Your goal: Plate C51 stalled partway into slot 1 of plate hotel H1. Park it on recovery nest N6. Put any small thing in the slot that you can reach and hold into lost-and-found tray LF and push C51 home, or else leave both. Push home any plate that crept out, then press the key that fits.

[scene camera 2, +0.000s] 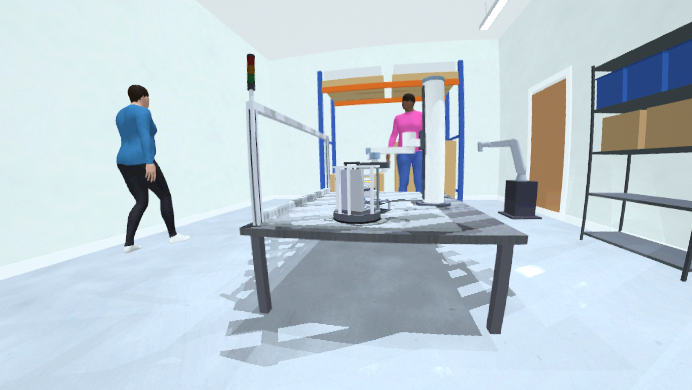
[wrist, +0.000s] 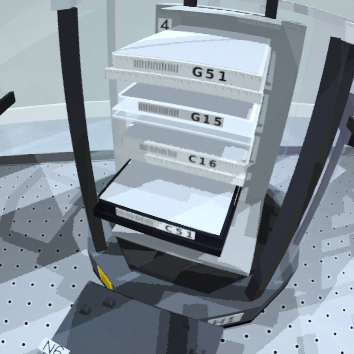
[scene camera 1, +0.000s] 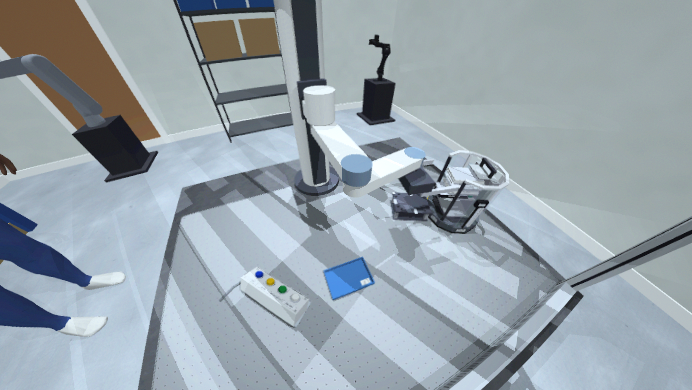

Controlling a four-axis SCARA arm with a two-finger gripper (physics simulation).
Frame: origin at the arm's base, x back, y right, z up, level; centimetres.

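Where they show: gripper, fingertip midpoint: (scene camera 2: 367, 171) (wrist: 179, 78) (scene camera 1: 444, 173); arm's base, origin of the base link: (scene camera 2: 433, 204) (scene camera 1: 316, 180).
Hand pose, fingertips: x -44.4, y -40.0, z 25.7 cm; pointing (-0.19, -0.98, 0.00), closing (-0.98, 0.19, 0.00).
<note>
Each offset is from my fingertips to the top centre of the thing.
Plate C51 {dx -2.0, dy -7.1, dz -8.9 cm} (wrist: 167, 200), pale-topped with a black base, juts from the lowest slot of hotel H1 {dx -4.9, dy -12.2, dz +5.0 cm} (scene camera 1: 457, 228) (scene camera 2: 357, 216) (wrist: 287, 125), further out than plates C16 {dx -3.5, dy -10.1, dz -6.1 cm} (wrist: 185, 155), G15 {dx -3.5, dy -10.1, dz -3.2 cm} (wrist: 185, 114) and G51 {dx -3.2, dy -9.5, dz -0.4 cm} (wrist: 185, 72) above. Whether any of those has crept out, I cannot tell. The slot's inside behind C51 is hidden. My gripper (wrist: 179, 78) is open and empty at the hotel's front; its fingertips show at both side edges of the wrist view. Dark nest N6 {dx +4.7, dy +6.5, dz -17.4 cm} (scene camera 1: 411, 206) (wrist: 140, 320) has no plate on it. Blue tray LF {dx -13.1, dy +46.0, dz -22.7 cm} (scene camera 1: 345, 277) and the key box {dx -10.1, dy +71.4, dz -16.0 cm} (scene camera 1: 275, 300) stand apart from the hotel.
Dark uprights (wrist: 75, 125) (wrist: 325, 150) flank the hotel's front. The arm's column (scene camera 1: 305, 100) (scene camera 2: 433, 145) rises behind the bench. A guard frame (scene camera 2: 254, 165) with a signal tower (scene camera 2: 251, 72) lines one side. One person (scene camera 2: 136, 135) stands beyond the guard, another (scene camera 2: 410, 125) behind the bench.
</note>
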